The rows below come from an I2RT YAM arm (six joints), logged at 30 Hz.
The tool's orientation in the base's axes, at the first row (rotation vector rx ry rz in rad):
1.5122 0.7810 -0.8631
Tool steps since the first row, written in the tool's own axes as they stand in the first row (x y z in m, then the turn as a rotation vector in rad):
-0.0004 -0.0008 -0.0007 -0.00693 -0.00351 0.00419
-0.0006 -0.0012 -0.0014 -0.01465 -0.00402 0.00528
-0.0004 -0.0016 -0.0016 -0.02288 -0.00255 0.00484
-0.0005 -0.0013 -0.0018 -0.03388 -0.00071 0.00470
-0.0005 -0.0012 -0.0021 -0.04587 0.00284 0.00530
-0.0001 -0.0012 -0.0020 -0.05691 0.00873 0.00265
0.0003 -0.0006 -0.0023 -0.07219 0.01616 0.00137
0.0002 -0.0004 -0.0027 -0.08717 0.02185 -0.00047
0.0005 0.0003 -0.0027 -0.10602 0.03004 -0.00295
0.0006 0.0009 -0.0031 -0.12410 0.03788 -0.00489
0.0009 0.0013 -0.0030 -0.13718 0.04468 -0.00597
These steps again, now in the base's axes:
-0.0008 0.0008 0.0000 -0.00689 -0.00382 0.00398
-0.0012 0.0015 0.0000 -0.01133 -0.00489 0.01032
-0.0014 0.0018 -0.0004 -0.01418 -0.00465 0.01819
-0.0012 0.0019 -0.0001 -0.01814 -0.00476 0.02861
-0.0011 0.0022 0.0000 -0.02120 -0.00580 0.04071
-0.0009 0.0021 -0.0004 -0.02147 -0.00386 0.05335
-0.0002 0.0024 -0.0004 -0.02269 -0.00347 0.07034
0.0000 0.0027 -0.0002 -0.02520 -0.00233 0.08623
0.0008 0.0027 -0.0001 -0.02746 -0.00084 0.10676
0.0014 0.0030 0.0001 -0.02967 0.00015 0.12641
0.0018 0.0028 0.0001 -0.03034 0.00042 0.14117

